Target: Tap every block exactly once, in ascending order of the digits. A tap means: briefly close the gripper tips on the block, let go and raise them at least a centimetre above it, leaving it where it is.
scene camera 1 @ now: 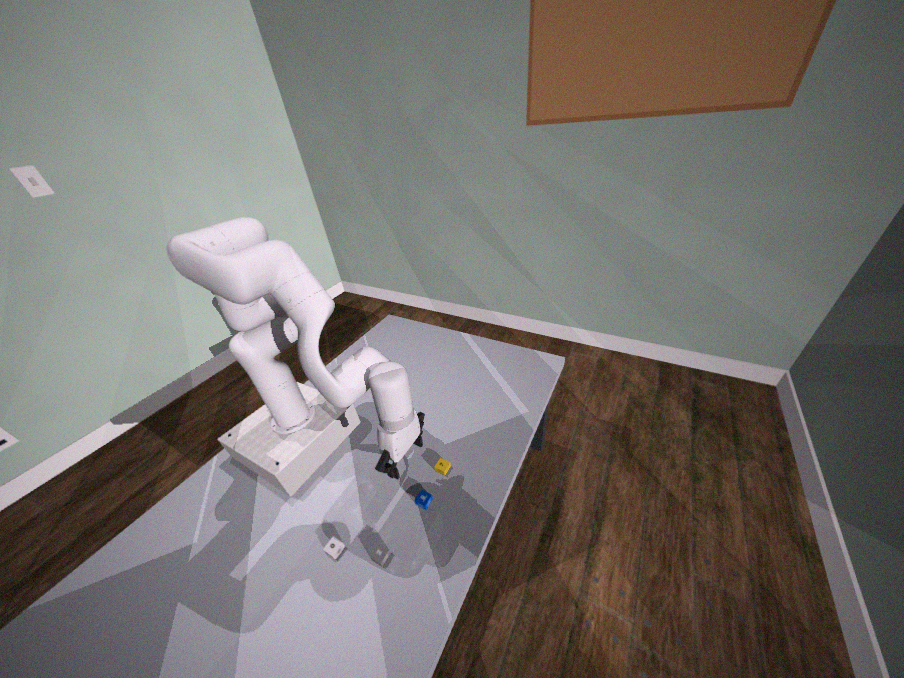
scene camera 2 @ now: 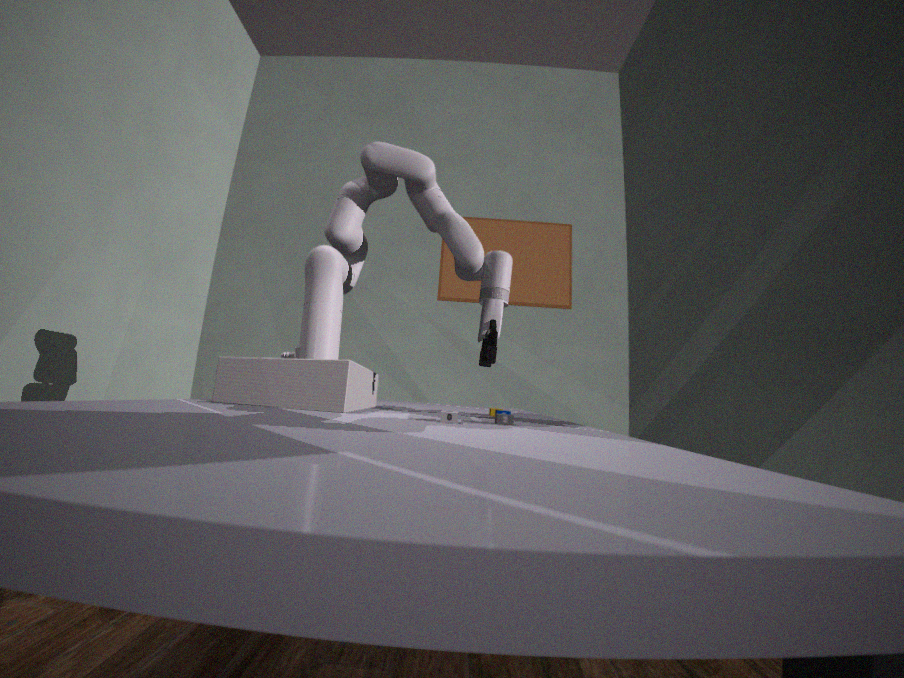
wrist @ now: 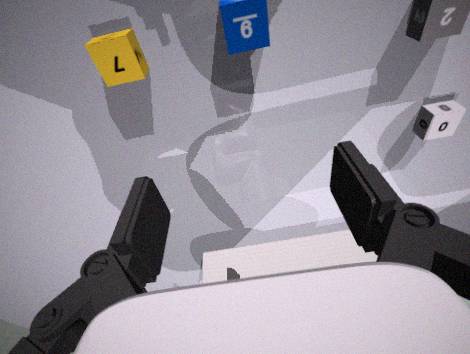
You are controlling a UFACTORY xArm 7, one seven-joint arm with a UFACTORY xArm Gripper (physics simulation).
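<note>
A white block with 0 [scene camera 1: 334,548] [scene camera 2: 449,417] [wrist: 442,122], a grey block with 2 [scene camera 1: 383,556] [wrist: 445,20], a blue block [scene camera 1: 423,499] [scene camera 2: 503,413] [wrist: 245,27] and a yellow block with 7 [scene camera 1: 442,466] [scene camera 2: 492,411] [wrist: 119,62] sit apart on the table. The blue block's digit appears upside down with a bar above it in the wrist view, so it reads as an underlined 6. The grey block is cut off by the wrist view's right edge. My gripper [scene camera 1: 406,459] [scene camera 2: 487,362] [wrist: 244,180] is open and empty, well above the table, on the base side of the blue and yellow blocks.
The pale robot base box [scene camera 1: 310,456] [scene camera 2: 281,383] [wrist: 280,257] stands on the grey table [scene camera 1: 292,627] [scene camera 2: 438,598]. The table edge drops to a wooden floor [scene camera 1: 657,510] beyond the blue and yellow blocks. Arm shadows cross the table and darken the grey block.
</note>
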